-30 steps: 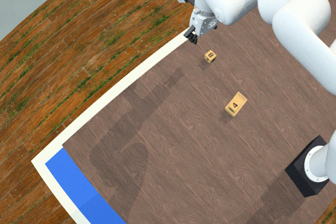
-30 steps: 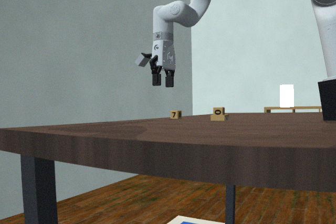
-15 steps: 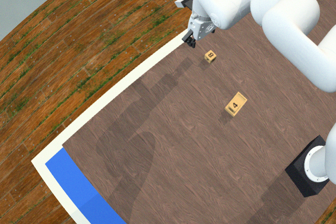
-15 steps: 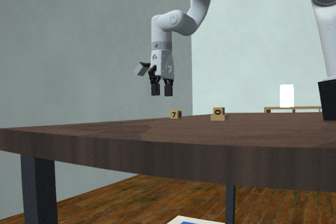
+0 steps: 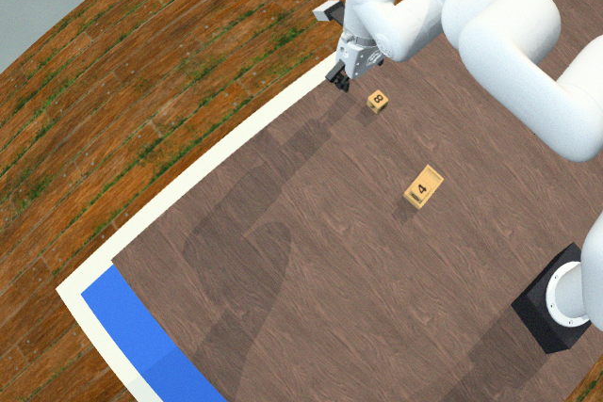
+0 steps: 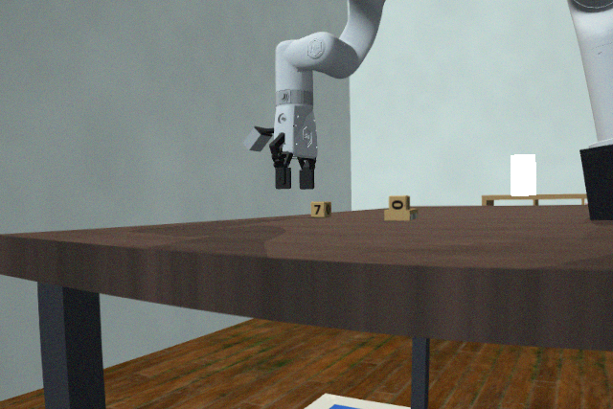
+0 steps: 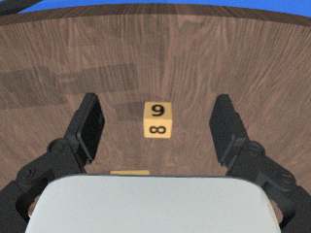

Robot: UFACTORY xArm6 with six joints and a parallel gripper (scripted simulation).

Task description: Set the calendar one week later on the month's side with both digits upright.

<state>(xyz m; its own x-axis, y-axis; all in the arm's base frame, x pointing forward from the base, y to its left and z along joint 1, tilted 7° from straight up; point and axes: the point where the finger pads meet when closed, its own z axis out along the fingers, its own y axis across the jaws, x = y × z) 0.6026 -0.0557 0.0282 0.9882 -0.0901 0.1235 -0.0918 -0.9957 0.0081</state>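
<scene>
The wooden cube is 6 cm behind my hand and 5 cm below it. The rest, counted from my hand: tray (23 cm behind, 7 cm to the left, 6 cm below).
</scene>
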